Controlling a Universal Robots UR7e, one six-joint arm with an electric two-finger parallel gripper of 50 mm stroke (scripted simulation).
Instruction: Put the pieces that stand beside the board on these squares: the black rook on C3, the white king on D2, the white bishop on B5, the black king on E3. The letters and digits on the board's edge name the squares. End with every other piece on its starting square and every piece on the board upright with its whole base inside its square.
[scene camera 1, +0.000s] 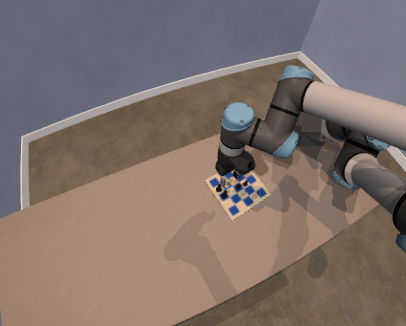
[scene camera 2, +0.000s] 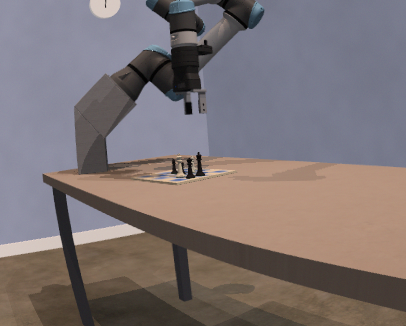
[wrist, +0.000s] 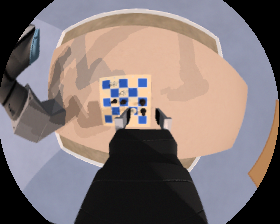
chessboard: scene camera 1; scene camera 2; wrist 137, 87
same spot on chessboard: (scene camera 1: 234, 205) = (scene camera 2: 211, 172)
